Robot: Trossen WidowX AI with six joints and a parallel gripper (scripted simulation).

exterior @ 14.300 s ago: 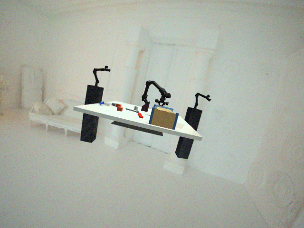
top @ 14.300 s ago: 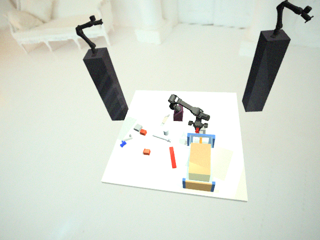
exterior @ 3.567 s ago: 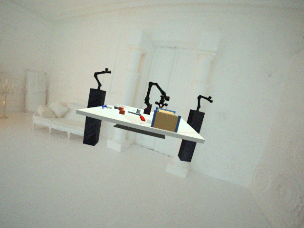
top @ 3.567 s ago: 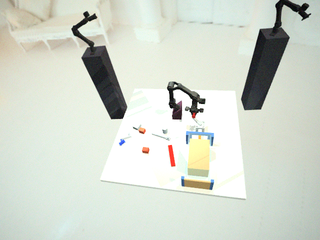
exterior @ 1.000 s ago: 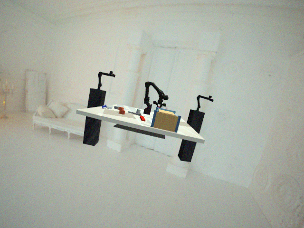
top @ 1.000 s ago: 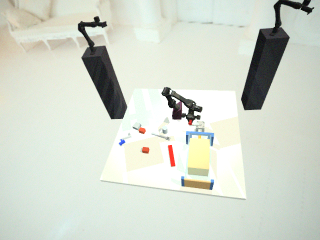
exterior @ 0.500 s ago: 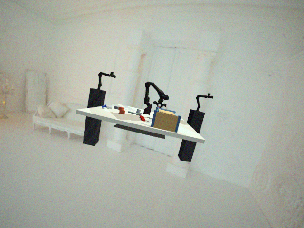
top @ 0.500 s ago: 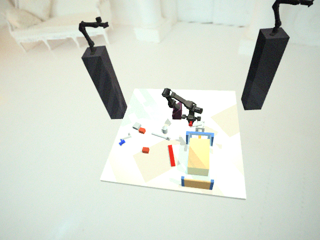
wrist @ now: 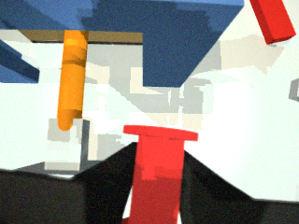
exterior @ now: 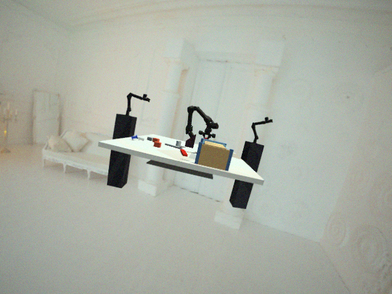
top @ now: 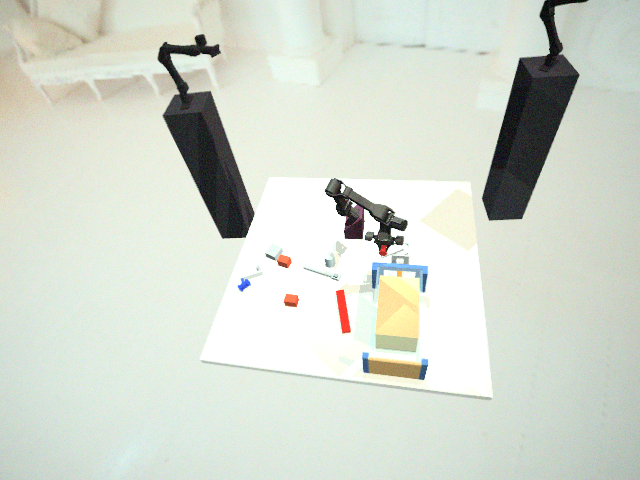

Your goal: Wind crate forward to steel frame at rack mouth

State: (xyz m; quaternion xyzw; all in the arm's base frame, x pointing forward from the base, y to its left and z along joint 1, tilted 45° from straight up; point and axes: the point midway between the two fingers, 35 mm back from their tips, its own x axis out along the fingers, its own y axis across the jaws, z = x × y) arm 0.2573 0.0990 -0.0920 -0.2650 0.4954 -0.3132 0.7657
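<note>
My gripper tip is 3 cm past the red-knobbed winch handle, 4 cm to the right of it and 3 cm above it. Round my gripper tip: red grip: 2 cm behind; then hand winch: 8 cm behind, 9 cm to the left, 10 cm below; then blue steel frame: 10 cm ahead, 7 cm to the left, 2 cm below.
</note>
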